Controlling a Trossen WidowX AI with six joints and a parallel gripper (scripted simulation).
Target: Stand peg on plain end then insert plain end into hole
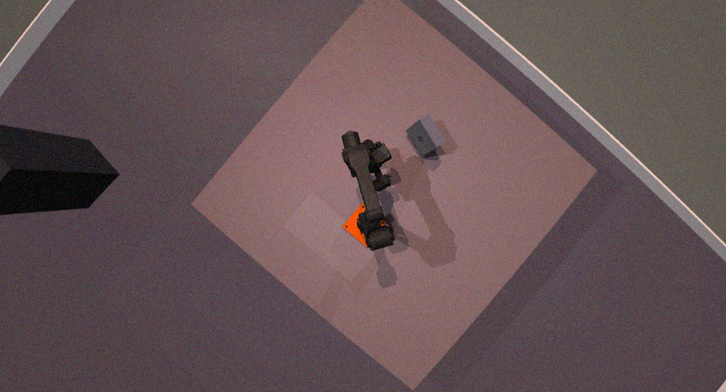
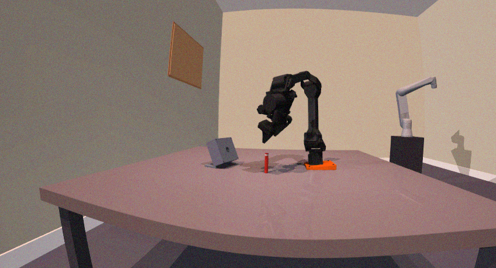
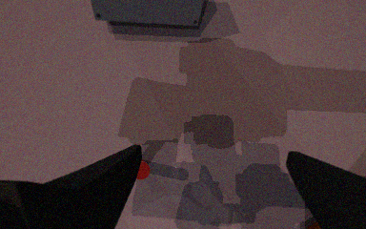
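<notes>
Now: gripper tip 8 cm above the red peg and 4 cm to the right of it. The rest, counted from my gripper tip: sloped panel 22 cm ahead, 6 cm below, 3 cm to the right.
</notes>
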